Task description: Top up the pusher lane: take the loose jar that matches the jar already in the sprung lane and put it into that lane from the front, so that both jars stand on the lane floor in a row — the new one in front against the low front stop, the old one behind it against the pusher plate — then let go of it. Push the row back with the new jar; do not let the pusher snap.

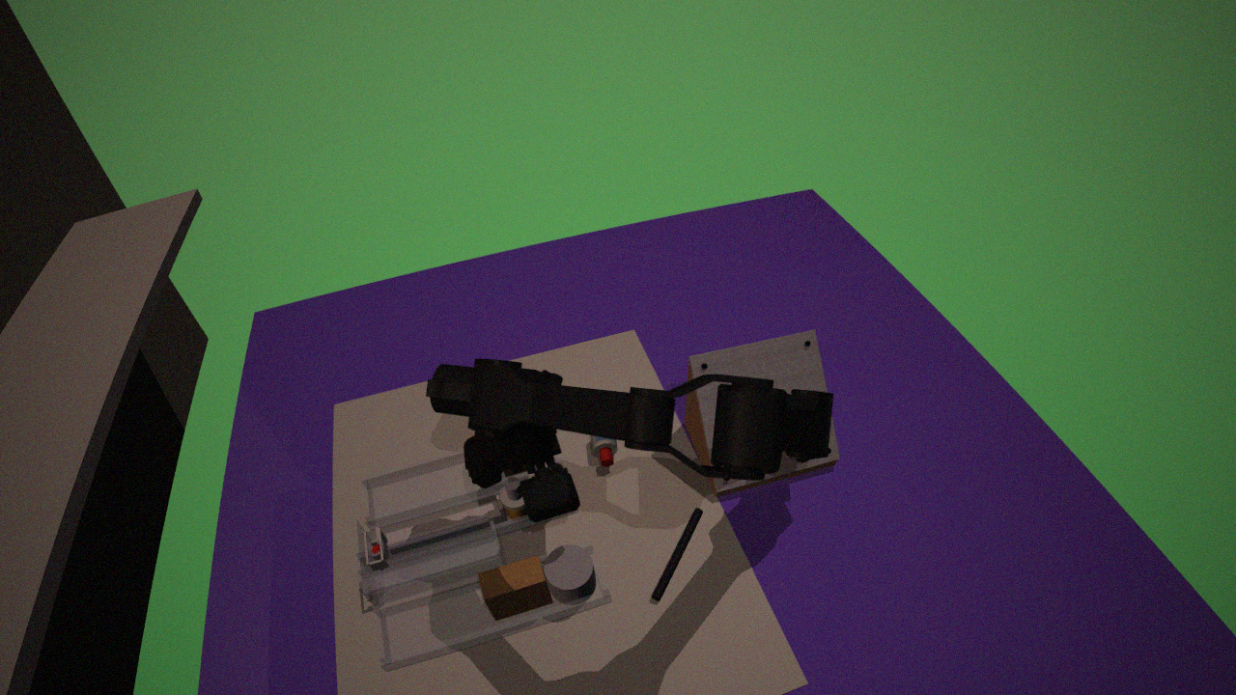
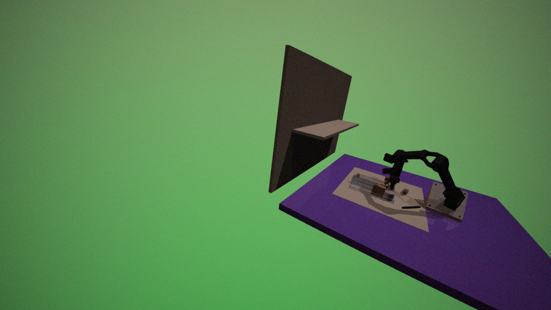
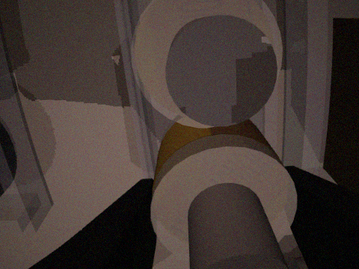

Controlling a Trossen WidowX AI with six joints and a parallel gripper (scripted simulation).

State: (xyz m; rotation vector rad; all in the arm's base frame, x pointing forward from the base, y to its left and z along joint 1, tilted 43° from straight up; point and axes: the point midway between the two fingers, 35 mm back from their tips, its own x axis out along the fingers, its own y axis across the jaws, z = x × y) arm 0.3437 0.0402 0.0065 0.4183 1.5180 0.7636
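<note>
My gripper tip is now 2 cm past the wide grey cylinder, 13 cm to the right of it and 2 cm above it. The rest, counted from my gripper tip: black rod: 16 cm behind, 11 cm to the left, 4 cm below; then red mark: 22 cm ahead, 8 cm to the left, 2 cm above; then sprung lane: 14 cm ahead, 5 cm to the left, 3 cm below.
</note>
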